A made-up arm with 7 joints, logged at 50 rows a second.
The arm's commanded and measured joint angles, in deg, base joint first. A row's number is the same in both.
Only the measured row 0 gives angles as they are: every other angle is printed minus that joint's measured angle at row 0.
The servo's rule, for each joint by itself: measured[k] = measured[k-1] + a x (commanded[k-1-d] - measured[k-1]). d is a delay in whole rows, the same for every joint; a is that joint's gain. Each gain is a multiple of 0.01, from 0.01 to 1. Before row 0 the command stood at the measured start. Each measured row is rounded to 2 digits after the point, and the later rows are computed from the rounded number. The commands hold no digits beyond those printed.
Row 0, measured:
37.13 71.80 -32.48 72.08 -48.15 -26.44 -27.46
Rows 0 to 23, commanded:
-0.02 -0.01 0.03 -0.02 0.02 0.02 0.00
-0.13 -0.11 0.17 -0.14 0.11 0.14 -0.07
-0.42 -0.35 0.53 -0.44 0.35 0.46 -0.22
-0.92 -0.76 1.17 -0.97 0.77 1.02 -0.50
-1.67 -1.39 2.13 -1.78 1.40 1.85 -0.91
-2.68 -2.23 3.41 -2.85 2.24 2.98 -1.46
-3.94 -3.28 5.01 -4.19 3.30 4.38 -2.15
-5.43 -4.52 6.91 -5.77 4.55 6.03 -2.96
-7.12 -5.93 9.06 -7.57 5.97 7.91 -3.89
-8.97 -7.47 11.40 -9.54 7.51 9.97 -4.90
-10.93 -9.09 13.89 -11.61 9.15 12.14 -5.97
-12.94 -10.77 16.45 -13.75 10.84 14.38 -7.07
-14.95 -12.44 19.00 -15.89 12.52 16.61 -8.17
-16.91 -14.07 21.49 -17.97 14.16 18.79 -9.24
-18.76 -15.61 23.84 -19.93 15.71 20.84 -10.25
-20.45 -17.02 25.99 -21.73 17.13 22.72 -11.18
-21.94 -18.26 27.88 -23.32 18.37 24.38 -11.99
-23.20 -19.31 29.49 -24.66 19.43 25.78 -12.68
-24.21 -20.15 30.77 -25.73 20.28 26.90 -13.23
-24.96 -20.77 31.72 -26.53 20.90 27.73 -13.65
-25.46 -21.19 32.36 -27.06 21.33 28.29 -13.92
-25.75 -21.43 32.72 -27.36 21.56 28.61 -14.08
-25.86 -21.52 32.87 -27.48 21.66 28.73 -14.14
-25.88 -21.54 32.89 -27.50 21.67 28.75 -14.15
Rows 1 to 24, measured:
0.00 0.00 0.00 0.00 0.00 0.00 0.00
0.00 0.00 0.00 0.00 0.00 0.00 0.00
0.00 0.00 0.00 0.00 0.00 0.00 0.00
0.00 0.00 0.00 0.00 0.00 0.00 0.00
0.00 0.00 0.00 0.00 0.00 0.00 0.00
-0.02 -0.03 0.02 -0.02 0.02 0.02 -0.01
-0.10 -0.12 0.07 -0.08 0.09 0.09 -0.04
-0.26 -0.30 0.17 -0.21 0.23 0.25 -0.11
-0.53 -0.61 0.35 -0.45 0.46 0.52 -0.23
-0.94 -1.06 0.63 -0.81 0.82 0.94 -0.41
-1.51 -1.68 1.02 -1.32 1.32 1.52 -0.67
-2.25 -2.48 1.55 -1.99 1.97 2.29 -1.01
-3.18 -3.45 2.23 -2.83 2.77 3.25 -1.44
-4.28 -4.58 3.06 -3.84 3.72 4.39 -1.96
-5.54 -5.84 4.03 -5.01 4.81 5.71 -2.56
-6.95 -7.22 5.15 -6.32 6.02 7.18 -3.24
-8.47 -8.68 6.40 -7.76 7.32 8.78 -3.98
-10.07 -10.19 7.76 -9.29 8.69 10.48 -4.77
-11.72 -11.71 9.21 -10.89 10.09 12.24 -5.59
-13.38 -13.20 10.72 -12.52 11.50 14.02 -6.43
-15.01 -14.62 12.26 -14.14 12.87 15.78 -7.26
-16.57 -15.93 13.81 -15.72 14.18 17.48 -8.07
-18.02 -17.11 15.34 -17.22 15.40 19.08 -8.84
-19.34 -18.13 16.81 -18.62 16.50 20.55 -9.56
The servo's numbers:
d 4
a 0.19 0.28 0.09 0.15 0.20 0.17 0.15

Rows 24 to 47, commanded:
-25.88 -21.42 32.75 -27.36 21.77 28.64 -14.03
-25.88 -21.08 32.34 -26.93 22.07 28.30 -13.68
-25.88 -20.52 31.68 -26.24 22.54 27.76 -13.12
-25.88 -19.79 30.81 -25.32 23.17 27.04 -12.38
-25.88 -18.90 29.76 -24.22 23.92 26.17 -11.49
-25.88 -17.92 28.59 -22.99 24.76 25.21 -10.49
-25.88 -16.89 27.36 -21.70 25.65 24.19 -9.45
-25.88 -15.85 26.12 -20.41 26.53 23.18 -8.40
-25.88 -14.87 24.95 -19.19 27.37 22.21 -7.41
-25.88 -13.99 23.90 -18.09 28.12 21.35 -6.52
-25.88 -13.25 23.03 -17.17 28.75 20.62 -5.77
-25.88 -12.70 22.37 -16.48 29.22 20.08 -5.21
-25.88 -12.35 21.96 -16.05 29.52 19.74 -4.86
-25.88 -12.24 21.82 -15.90 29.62 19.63 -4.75
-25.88 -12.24 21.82 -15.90 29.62 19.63 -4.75
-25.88 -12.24 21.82 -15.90 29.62 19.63 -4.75
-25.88 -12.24 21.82 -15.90 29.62 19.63 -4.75
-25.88 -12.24 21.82 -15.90 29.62 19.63 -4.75
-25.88 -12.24 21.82 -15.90 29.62 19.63 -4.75
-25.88 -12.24 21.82 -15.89 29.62 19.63 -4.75
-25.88 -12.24 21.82 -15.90 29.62 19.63 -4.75
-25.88 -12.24 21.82 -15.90 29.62 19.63 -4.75
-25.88 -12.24 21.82 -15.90 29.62 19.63 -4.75
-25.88 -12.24 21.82 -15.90 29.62 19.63 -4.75
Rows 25 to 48, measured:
-20.50 -18.99 18.21 -19.89 17.47 21.87 -10.21
-21.50 -19.67 19.52 -21.01 18.29 23.02 -10.79
-22.33 -20.19 20.72 -21.98 18.96 23.99 -11.29
-23.00 -20.57 21.82 -22.81 19.50 24.80 -11.72
-23.55 -20.81 22.80 -23.49 19.95 25.45 -12.07
-23.99 -20.89 23.66 -24.01 20.37 25.93 -12.31
-24.35 -20.79 24.38 -24.34 20.80 26.24 -12.43
-24.64 -20.51 24.96 -24.49 21.27 26.38 -12.42
-24.88 -20.06 25.39 -24.45 21.80 26.34 -12.28
-25.07 -19.46 25.68 -24.23 22.39 26.15 -12.01
-25.22 -18.74 25.83 -23.85 23.04 25.82 -11.63
-25.35 -17.93 25.86 -23.33 23.74 25.37 -11.15
-25.45 -17.07 25.78 -22.71 24.47 24.83 -10.59
-25.53 -16.21 25.61 -22.02 25.20 24.24 -9.98
-25.60 -15.38 25.38 -21.29 25.91 23.62 -9.35
-25.65 -14.63 25.11 -20.57 26.57 23.02 -8.73
-25.69 -13.99 24.83 -19.89 27.16 22.46 -8.15
-25.73 -13.50 24.56 -19.29 27.65 21.98 -7.64
-25.76 -13.15 24.31 -18.78 28.04 21.58 -7.21
-25.78 -12.90 24.09 -18.35 28.36 21.25 -6.84
-25.80 -12.72 23.89 -17.98 28.61 20.97 -6.53
-25.82 -12.59 23.70 -17.67 28.81 20.74 -6.26
-25.83 -12.49 23.53 -17.40 28.97 20.55 -6.03
-25.84 -12.42 23.38 -17.17 29.10 20.39 -5.84

